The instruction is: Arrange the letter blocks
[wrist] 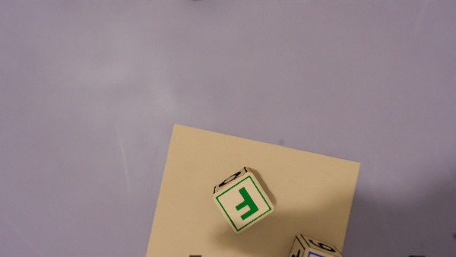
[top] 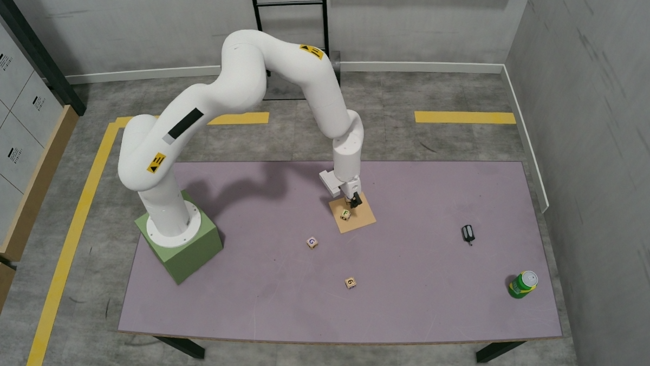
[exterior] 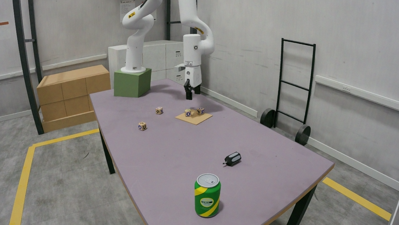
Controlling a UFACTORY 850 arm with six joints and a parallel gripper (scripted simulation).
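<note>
My hand is 2 cm short of the tan mat, 1 cm to the left of it and 11 cm above it. Also, from my hand: small black tool: 45 cm ahead, 8 cm to the right, 10 cm below; then green can: 62 cm ahead, 27 cm to the right, 5 cm below.
</note>
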